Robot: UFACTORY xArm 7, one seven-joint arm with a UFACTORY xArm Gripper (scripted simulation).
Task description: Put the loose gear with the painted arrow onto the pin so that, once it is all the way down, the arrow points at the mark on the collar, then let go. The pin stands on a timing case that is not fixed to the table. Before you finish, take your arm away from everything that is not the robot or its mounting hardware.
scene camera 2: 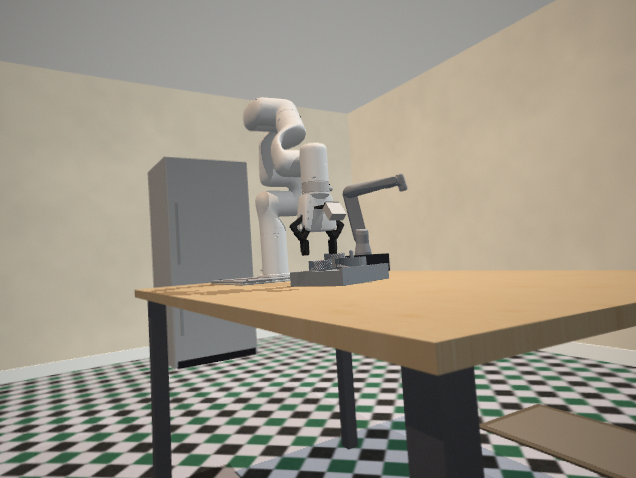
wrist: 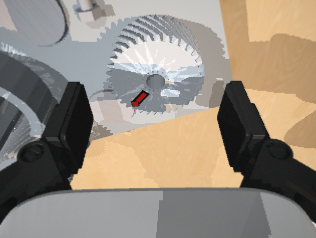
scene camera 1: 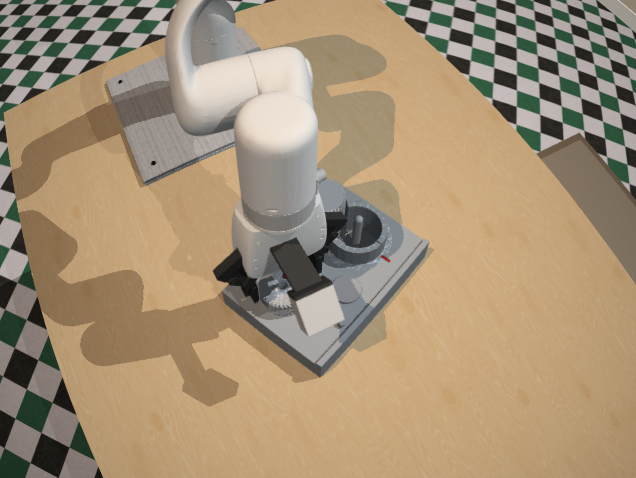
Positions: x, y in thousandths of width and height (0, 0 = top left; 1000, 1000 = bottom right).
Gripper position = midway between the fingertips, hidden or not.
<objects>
The gripper shows in scene camera 2 (502, 532), in the wrist view (492, 418) and in scene camera 1 (444, 583). A timing case shows in scene camera 2 (565, 570), in the wrist view (134, 309) and in scene camera 1 (600, 560).
</objects>
